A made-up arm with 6 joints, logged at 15 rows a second.
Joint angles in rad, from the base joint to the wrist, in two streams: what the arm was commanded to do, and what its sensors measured. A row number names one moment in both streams.
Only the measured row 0 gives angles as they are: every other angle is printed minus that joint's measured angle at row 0.
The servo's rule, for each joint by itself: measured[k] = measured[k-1] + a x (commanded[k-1-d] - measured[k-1]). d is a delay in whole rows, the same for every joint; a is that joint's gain. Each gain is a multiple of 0.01, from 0.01 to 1. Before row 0 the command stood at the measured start. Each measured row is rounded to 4 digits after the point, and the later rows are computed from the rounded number. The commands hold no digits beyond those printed.
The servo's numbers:
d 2
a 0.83 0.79 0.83 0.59 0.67 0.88
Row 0, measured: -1.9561 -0.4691 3.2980 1.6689 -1.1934 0.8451
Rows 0 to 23, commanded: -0.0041 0.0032 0.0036 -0.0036 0.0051 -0.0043; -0.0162 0.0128 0.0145 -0.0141 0.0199 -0.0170; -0.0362 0.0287 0.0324 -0.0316 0.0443 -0.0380; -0.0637 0.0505 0.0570 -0.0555 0.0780 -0.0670; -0.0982 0.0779 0.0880 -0.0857 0.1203 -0.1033; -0.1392 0.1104 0.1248 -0.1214 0.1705 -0.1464; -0.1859 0.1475 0.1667 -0.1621 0.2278 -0.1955; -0.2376 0.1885 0.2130 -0.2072 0.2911 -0.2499; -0.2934 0.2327 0.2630 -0.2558 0.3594 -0.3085; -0.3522 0.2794 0.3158 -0.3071 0.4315 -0.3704; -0.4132 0.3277 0.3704 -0.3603 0.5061 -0.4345; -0.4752 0.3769 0.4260 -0.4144 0.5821 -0.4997; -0.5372 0.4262 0.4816 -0.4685 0.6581 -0.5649; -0.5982 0.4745 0.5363 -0.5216 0.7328 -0.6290; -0.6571 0.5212 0.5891 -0.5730 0.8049 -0.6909; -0.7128 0.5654 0.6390 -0.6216 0.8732 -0.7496; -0.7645 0.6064 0.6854 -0.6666 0.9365 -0.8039; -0.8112 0.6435 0.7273 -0.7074 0.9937 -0.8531; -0.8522 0.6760 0.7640 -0.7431 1.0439 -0.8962; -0.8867 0.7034 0.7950 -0.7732 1.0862 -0.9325; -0.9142 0.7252 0.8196 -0.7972 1.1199 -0.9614; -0.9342 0.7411 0.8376 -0.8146 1.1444 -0.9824; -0.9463 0.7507 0.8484 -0.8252 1.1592 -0.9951; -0.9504 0.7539 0.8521 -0.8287 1.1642 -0.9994
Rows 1 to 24, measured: 0.0000 0.0000 0.0000 0.0000 0.0000 0.0000; 0.0000 0.0000 0.0000 0.0000 0.0000 0.0000; -0.0034 0.0025 0.0030 -0.0021 0.0034 -0.0038; -0.0140 0.0106 0.0125 -0.0092 0.0145 -0.0154; -0.0324 0.0249 0.0290 -0.0224 0.0345 -0.0353; -0.0584 0.0451 0.0522 -0.0419 0.0636 -0.0632; -0.0914 0.0710 0.0819 -0.0677 0.1016 -0.0985; -0.1311 0.1021 0.1175 -0.0994 0.1478 -0.1407; -0.1766 0.1380 0.1583 -0.1364 0.2014 -0.1889; -0.2272 0.1779 0.2037 -0.1782 0.2615 -0.2426; -0.2821 0.2212 0.2529 -0.2240 0.3271 -0.3006; -0.3403 0.2672 0.3051 -0.2730 0.3970 -0.3620; -0.4008 0.3150 0.3593 -0.3245 0.4701 -0.4258; -0.4626 0.3639 0.4147 -0.3775 0.5451 -0.4908; -0.5245 0.4131 0.4702 -0.4312 0.6208 -0.5560; -0.5857 0.4616 0.5251 -0.4845 0.6958 -0.6202; -0.6450 0.5087 0.5782 -0.5367 0.7689 -0.6824; -0.7013 0.5535 0.6287 -0.5868 0.8388 -0.7415; -0.7538 0.5953 0.6758 -0.6339 0.9043 -0.7964; -0.8014 0.6334 0.7185 -0.6773 0.9642 -0.8463; -0.8436 0.6671 0.7563 -0.7161 1.0176 -0.8902; -0.8794 0.6958 0.7884 -0.7498 1.0636 -0.9274; -0.9083 0.7190 0.8143 -0.7778 1.1013 -0.9573; -0.9298 0.7365 0.8336 -0.7995 1.1302 -0.9794
